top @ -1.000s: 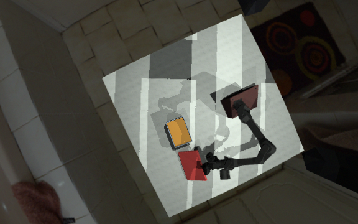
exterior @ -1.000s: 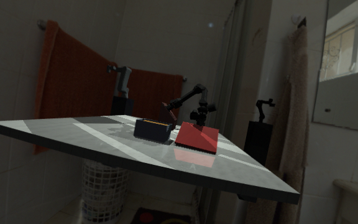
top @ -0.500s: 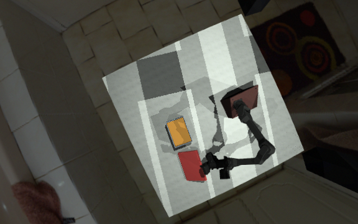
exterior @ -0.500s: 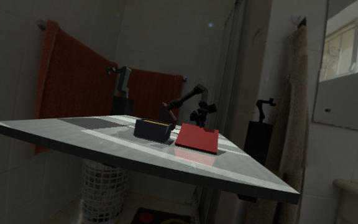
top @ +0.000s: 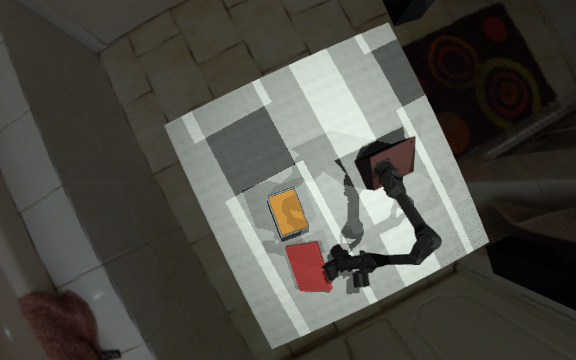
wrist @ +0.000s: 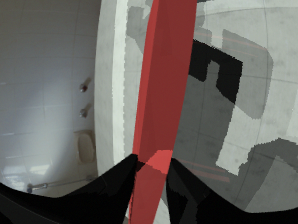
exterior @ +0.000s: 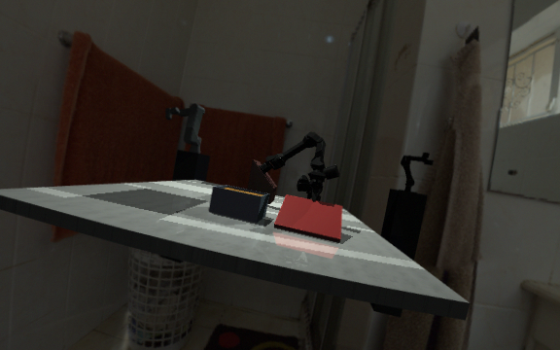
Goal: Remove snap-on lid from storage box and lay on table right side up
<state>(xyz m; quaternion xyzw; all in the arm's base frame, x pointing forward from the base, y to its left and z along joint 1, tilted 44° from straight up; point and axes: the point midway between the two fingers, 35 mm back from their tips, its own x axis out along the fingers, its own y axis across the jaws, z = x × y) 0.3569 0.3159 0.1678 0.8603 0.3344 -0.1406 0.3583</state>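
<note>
Right now my gripper tip is 7 cm short of the red lid and 4 cm above it. From my gripper tip the other things lie so: grey-blue storage box (29 cm to the right, 6 cm ahead, 5 cm below).
</note>
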